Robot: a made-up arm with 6 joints. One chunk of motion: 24 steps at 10 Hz.
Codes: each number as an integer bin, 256 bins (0 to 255) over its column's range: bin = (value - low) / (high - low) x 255, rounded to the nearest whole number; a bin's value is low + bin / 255 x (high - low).
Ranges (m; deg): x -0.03..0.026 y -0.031..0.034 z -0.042..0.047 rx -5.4..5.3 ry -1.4..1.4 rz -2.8..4
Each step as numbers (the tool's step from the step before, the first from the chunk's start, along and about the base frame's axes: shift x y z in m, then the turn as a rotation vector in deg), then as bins.
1 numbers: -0.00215 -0.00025 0.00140 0.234 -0.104 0.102
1 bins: 127 121 124 134 118 109
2 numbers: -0.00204 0.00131 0.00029 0.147 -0.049 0.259
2 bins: 127 127 121 132 123 115
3 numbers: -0.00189 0.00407 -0.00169 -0.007 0.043 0.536
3 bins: 128 138 115 129 131 125
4 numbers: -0.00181 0.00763 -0.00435 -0.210 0.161 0.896
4 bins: 128 152 108 124 142 139
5 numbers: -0.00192 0.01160 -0.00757 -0.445 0.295 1.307
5 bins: 128 167 99 118 154 154
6 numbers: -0.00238 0.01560 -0.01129 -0.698 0.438 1.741
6 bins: 126 183 88 112 167 170
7 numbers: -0.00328 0.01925 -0.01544 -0.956 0.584 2.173
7 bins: 122 197 76 106 181 186
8 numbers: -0.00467 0.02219 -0.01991 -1.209 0.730 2.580
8 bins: 115 209 63 100 194 202
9 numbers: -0.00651 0.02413 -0.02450 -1.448 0.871 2.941
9 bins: 107 216 50 94 207 215
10 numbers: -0.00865 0.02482 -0.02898 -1.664 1.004 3.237
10 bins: 97 219 37 89 219 226
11 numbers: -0.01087 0.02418 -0.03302 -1.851 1.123 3.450
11 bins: 87 216 26 85 230 234
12 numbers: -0.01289 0.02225 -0.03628 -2.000 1.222 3.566
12 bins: 78 209 16 81 239 239
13 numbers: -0.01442 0.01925 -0.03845 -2.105 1.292 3.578
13 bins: 71 197 10 79 245 239
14 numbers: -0.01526 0.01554 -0.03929 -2.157 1.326 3.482
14 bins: 67 183 8 77 248 236
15 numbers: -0.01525 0.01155 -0.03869 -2.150 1.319 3.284
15 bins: 67 167 9 77 248 228
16 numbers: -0.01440 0.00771 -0.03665 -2.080 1.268 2.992
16 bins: 71 152 15 79 243 217
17 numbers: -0.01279 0.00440 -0.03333 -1.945 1.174 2.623
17 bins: 78 139 25 82 234 203
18 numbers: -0.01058 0.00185 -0.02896 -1.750 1.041 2.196
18 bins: 88 129 37 87 222 187
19 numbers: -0.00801 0.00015 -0.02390 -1.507 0.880 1.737
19 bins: 100 122 52 93 208 170
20 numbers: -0.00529 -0.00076 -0.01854 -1.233 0.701 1.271
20 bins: 113 119 67 99 191 153
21 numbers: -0.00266 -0.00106 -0.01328 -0.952 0.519 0.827
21 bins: 124 117 82 106 175 136
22 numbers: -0.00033 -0.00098 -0.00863 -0.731 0.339 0.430
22 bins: 135 118 96 111 158 121
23 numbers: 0.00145 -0.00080 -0.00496 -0.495 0.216 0.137
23 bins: 143 118 106 117 147 110
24 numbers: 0.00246 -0.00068 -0.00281 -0.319 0.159 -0.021
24 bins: 148 119 112 121 142 104
